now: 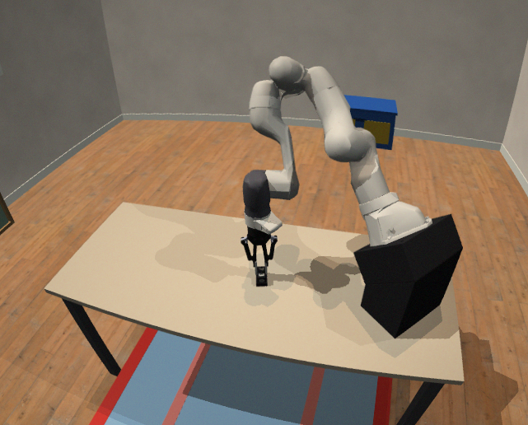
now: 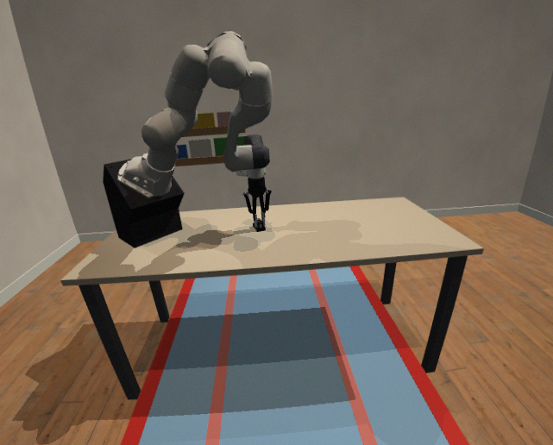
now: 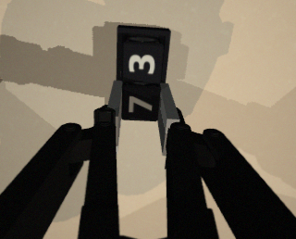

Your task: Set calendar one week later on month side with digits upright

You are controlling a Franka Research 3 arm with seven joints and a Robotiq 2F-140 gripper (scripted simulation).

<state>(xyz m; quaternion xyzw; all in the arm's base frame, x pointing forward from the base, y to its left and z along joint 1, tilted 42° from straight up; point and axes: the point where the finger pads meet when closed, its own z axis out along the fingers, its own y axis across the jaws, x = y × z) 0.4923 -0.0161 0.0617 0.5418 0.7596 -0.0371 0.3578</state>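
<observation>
My hand is 20 mm to the right of the black tray and 40 mm above it.
</observation>
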